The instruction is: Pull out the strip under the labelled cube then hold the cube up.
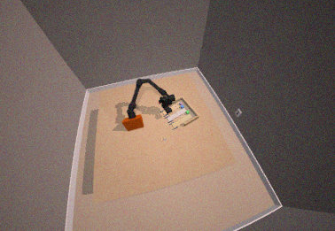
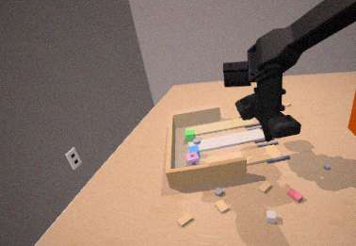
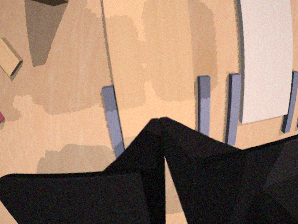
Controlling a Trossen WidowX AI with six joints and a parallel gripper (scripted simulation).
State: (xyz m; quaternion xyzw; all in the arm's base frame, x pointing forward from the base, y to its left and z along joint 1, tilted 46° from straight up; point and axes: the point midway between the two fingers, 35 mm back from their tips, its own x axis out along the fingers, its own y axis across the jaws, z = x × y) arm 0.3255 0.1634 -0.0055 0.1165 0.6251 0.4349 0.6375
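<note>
Now: the tan strip 9 cm ahead of my gripper tip, 4 cm to the left of it and 4 cm below it. From my gripper tip the other things lie so: labelled purple cube 19 cm ahead, 8 cm to the left, 2 cm below; pink block 14 cm to the left, 6 cm behind, 4 cm below.
</note>
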